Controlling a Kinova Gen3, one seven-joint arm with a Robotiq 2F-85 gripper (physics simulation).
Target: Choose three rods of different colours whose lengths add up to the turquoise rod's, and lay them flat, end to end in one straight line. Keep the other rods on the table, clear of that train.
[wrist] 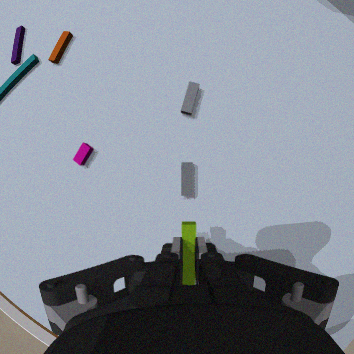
Observation:
In view: the gripper (188,248) and a lime green rod (188,228).

